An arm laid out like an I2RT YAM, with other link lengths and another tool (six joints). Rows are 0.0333 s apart.
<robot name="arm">
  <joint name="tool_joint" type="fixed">
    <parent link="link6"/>
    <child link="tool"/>
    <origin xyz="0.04 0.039 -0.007" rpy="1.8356 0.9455 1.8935"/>
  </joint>
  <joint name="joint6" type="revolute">
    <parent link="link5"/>
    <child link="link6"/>
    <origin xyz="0.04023 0 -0.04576" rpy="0 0 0"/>
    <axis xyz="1 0 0"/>
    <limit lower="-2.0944" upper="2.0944"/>
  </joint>
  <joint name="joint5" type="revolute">
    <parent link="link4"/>
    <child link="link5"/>
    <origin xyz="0.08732 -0.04 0.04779" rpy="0 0 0"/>
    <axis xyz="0 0 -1"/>
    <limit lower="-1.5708" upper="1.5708"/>
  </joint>
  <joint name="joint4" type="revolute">
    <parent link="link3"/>
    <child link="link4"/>
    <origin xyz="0.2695 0.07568 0.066" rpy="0 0 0"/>
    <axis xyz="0 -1 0"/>
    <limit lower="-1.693" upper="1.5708"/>
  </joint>
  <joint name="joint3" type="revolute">
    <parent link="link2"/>
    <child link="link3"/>
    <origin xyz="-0.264 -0.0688 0" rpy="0 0 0"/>
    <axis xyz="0 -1 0"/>
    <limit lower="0" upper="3.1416"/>
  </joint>
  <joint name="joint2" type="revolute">
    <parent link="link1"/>
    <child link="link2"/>
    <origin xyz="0.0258 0.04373 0.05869" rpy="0 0 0"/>
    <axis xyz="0 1 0"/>
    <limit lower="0" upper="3.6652"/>
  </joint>
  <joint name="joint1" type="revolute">
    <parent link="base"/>
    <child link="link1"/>
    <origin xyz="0 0 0.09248" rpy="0 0 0"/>
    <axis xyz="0 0 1"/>
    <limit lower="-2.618" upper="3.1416"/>
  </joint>
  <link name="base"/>
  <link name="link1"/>
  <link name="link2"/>
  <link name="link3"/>
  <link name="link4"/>
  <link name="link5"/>
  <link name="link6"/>
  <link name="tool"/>
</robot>
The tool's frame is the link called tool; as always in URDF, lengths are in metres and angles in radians.
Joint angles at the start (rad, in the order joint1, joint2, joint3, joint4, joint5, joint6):
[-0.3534 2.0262 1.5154 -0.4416 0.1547 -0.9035]
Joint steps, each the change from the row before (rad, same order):
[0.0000 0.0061 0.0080 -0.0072 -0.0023 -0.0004]
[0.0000 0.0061 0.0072 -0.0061 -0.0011 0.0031]
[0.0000 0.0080 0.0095 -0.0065 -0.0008 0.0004]
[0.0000 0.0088 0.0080 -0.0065 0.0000 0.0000]
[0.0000 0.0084 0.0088 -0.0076 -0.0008 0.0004]
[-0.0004 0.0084 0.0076 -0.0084 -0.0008 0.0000]
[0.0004 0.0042 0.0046 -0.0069 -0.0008 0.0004]
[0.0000 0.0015 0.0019 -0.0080 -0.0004 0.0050]
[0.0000 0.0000 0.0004 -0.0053 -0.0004 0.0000]
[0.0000 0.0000 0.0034 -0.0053 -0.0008 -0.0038]
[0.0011 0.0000 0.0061 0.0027 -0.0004 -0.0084]
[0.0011 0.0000 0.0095 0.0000 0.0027 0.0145]
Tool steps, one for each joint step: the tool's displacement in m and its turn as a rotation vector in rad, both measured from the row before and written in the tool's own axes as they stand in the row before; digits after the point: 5 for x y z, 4 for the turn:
[-0.00050 0.00022 0.00077 -0.0035 0.0043 -0.0019]
[-0.00049 0.00028 0.00095 -0.0029 0.0044 0.0018]
[-0.00079 0.00014 0.00127 -0.0021 0.0045 -0.0008]
[-0.00015 0.00037 0.00194 -0.0019 0.0069 -0.0015]
[-0.00031 0.00034 0.00158 -0.0027 0.0066 -0.0012]
[0.00027 0.00034 0.00188 -0.0030 0.0086 -0.0016]
[0.00024 0.00050 0.00069 -0.0026 0.0058 -0.0014]
[0.00080 0.00047 0.00017 -0.0033 0.0071 0.0033]
[0.00075 0.00021 -0.00011 -0.0016 0.0045 -0.0010]
[-0.00010 -0.00025 -0.00074 -0.0005 0.0016 -0.0043]
[-0.00226 -0.00062 -0.00140 0.0032 -0.0087 -0.0076]
[-0.00345 -0.00057 -0.00220 0.0020 -0.0085 0.0156]

